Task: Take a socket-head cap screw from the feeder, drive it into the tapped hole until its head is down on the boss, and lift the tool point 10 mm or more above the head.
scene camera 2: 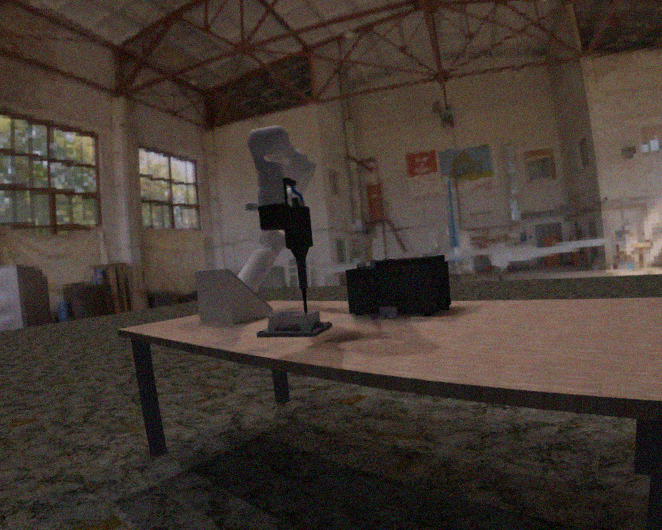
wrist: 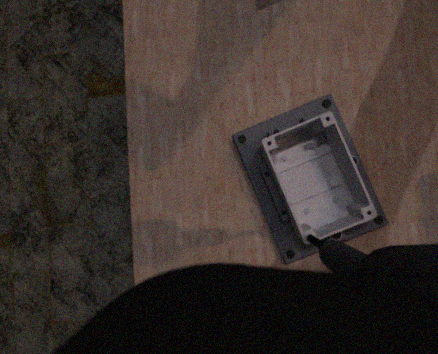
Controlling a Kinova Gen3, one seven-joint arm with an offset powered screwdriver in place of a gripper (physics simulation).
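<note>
My screwdriver [scene camera 2: 305, 311] [wrist: 312, 238] points down, its thin tip at the near corner boss of the open-topped light housing. The housing [scene camera 2: 293, 319] [wrist: 285, 189] sits on a dark grey base plate [scene camera 2: 267, 334] [wrist: 250, 165]. The other three corner bosses, such as the top right one [wrist: 327, 119], show small dark holes. The tip covers the hole at its corner, and no screw can be made out there; whether the tip holds one or touches one is too small and dark to tell. The black box-shaped unit [scene camera 2: 400, 288], which looks like the feeder, stands right of the housing.
A grey wedge-shaped block [scene camera 2: 223, 300] stands on the table [scene camera 2: 496, 342] left of the housing, near the arm's lower links [scene camera 2: 258, 266]. A small grey piece [scene camera 2: 388, 311] is at the foot of the black unit. The table's edge runs along the left in the wrist view.
</note>
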